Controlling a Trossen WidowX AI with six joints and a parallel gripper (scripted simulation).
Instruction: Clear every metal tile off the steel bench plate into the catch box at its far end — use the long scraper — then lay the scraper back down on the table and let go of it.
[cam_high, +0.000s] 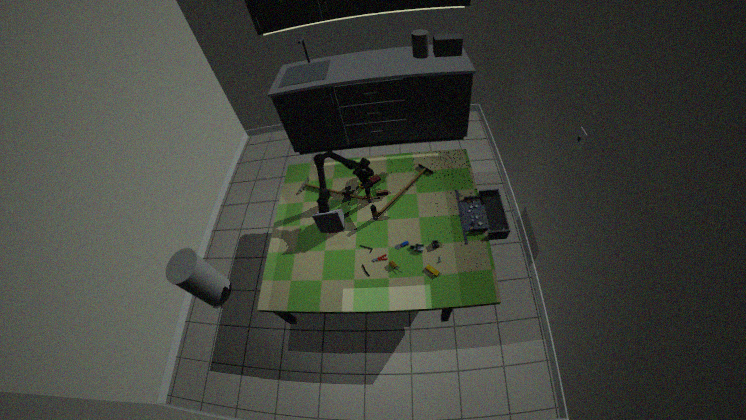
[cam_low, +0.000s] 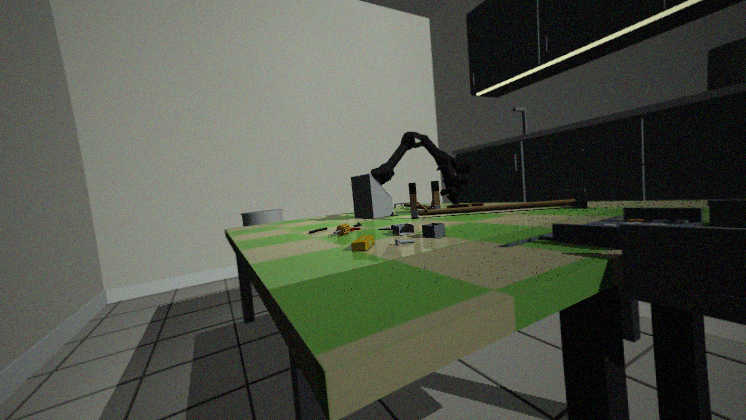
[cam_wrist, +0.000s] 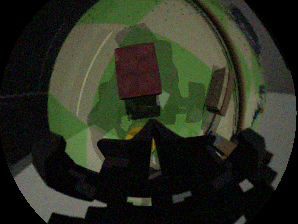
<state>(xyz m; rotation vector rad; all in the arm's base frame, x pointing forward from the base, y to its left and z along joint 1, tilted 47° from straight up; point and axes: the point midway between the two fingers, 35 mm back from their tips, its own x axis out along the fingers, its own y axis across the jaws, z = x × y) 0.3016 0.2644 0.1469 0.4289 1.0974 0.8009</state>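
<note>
My gripper tip is 4 cm past the yellow ring and 1 cm to the right of it. From my gripper tip the other things lie so: long scraper 24 cm ahead, 13 cm to the right, 6 cm above; blue piece 55 cm to the right, 18 cm ahead; red block 6 cm ahead, 5 cm to the left.
</note>
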